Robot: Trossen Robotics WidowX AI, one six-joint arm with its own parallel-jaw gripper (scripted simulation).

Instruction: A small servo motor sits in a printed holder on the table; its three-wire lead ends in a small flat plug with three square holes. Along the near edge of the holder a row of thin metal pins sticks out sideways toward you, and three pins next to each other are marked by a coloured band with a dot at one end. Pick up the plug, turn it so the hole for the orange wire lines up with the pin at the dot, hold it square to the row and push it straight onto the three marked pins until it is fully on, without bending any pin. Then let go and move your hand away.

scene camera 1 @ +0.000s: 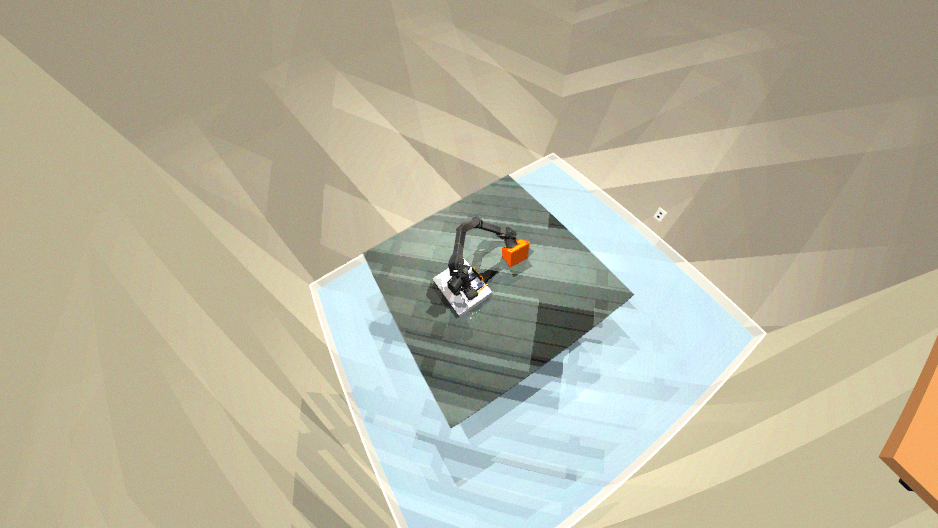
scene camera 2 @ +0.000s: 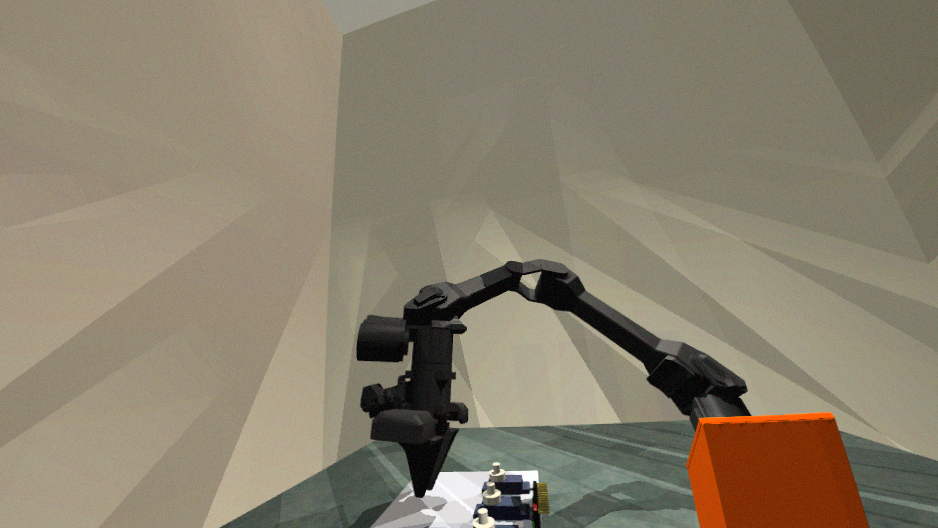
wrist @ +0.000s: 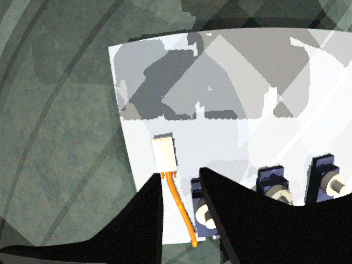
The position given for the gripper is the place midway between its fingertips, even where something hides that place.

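Observation:
The gripper (scene camera 2: 424,493) shares the scene with a holder (scene camera 1: 460,304), and the wrist view takes in both the gripper (wrist: 180,176) and the holder (wrist: 234,100).

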